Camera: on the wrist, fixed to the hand. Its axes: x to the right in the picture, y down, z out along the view.
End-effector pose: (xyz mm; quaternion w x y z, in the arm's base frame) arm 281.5 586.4 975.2 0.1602 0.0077 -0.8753 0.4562
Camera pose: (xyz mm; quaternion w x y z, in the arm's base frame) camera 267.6 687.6 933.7 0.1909 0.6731 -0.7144 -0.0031
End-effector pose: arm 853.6 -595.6 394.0 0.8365 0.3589 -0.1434 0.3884
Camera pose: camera 790.1 -506.7 409.0 0.8559 0.2459 -0.1529 -0.4285
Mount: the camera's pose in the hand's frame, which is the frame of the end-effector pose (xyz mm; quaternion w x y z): 14.7 94.3 -55.2 0.6597 -0.2223 -0.2545 -0.6713
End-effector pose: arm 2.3 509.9 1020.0 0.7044 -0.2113 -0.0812 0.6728
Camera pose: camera -60.6 514.5 929.6 0.8487 -0.0702 -0.5242 0.0067
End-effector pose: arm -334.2 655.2 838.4 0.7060 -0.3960 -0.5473 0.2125
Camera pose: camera -265.1 704.2 767.8 0.3811 0.0033 -0.8538 -0.3546
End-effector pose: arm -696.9 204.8 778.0 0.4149 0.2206 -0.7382 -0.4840
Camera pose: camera -652.3 205.7 878.8 0.1900 -0.4257 0.3369 0.8180
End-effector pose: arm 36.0 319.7 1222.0 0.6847 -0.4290 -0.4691 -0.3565
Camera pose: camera 143.1 303.2 1201.5 0.0024 0.2110 0.6924 0.6899
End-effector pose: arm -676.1 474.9 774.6 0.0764 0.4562 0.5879 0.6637
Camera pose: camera -681.9 417.0 868.3 0.7469 0.0582 0.5271 0.4011
